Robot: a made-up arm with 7 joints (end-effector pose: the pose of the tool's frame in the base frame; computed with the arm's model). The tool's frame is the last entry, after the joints.
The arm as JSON. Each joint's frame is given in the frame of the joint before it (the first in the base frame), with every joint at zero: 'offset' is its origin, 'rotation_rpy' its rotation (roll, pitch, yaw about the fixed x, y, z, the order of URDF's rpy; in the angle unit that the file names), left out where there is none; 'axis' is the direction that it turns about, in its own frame. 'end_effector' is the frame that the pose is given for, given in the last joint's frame.
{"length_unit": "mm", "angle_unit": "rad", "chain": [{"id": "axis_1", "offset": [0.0, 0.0, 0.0], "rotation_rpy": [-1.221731, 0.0, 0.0], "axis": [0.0, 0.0, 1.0]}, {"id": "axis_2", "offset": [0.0, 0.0, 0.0], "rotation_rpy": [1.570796, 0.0, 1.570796], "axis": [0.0, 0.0, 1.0]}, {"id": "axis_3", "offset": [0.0, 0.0, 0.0], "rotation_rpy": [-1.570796, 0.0, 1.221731], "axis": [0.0, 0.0, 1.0]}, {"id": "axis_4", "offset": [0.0, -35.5, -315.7], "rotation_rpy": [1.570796, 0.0, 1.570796], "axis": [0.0, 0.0, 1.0]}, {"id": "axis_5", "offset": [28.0, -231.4, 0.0], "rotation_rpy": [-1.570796, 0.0, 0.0], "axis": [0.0, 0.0, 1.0]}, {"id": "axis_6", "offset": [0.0, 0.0, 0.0], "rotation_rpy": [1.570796, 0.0, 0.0], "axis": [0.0, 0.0, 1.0]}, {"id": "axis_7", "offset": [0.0, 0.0, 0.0], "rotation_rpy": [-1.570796, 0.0, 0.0], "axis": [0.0, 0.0, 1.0]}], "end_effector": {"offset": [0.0, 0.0, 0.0], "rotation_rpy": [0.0, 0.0, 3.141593]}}
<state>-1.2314 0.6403 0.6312 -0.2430 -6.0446 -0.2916 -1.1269</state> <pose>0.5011 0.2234 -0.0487 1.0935 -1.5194 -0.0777</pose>
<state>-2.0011 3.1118 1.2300 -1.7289 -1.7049 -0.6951 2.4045</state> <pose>-0.3816 -0.0881 -0.1134 -1.8479 0.9963 -0.1463</pose>
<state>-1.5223 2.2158 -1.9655 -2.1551 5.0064 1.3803 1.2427</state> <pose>0.1490 0.2863 -0.0034 1.9843 -1.6695 -0.6412</pose>
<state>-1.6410 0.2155 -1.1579 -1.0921 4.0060 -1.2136 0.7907</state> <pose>0.4079 -0.2916 0.0220 -1.0587 -0.0335 2.4030</pose>
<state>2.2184 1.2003 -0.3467 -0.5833 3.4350 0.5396 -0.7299</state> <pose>-0.3832 0.2983 0.2419 1.3359 0.3460 1.5670</pose>
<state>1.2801 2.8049 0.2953 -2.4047 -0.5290 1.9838 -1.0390</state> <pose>0.2164 0.1024 -0.1188 -1.9697 -0.7822 1.7314</pose>
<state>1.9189 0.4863 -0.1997 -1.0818 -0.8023 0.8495 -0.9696</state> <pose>-0.4998 0.0347 -0.0458 -0.7430 1.7022 -1.5552</pose>
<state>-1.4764 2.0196 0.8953 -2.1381 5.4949 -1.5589 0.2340</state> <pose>-0.1968 0.1239 0.2291 -1.7280 -0.3246 1.1586</pose>
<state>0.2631 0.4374 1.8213 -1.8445 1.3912 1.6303 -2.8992</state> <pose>-0.1303 0.3431 -0.1202 1.3438 -0.4384 -1.4467</pose>
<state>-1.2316 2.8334 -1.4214 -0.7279 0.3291 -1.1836 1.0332</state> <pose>-0.2742 0.3729 0.2670 1.2310 -1.4521 -0.3543</pose>
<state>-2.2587 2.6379 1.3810 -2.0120 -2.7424 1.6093 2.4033</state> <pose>-0.3005 0.0786 -0.1675 -0.6362 -1.4457 -0.0197</pose>
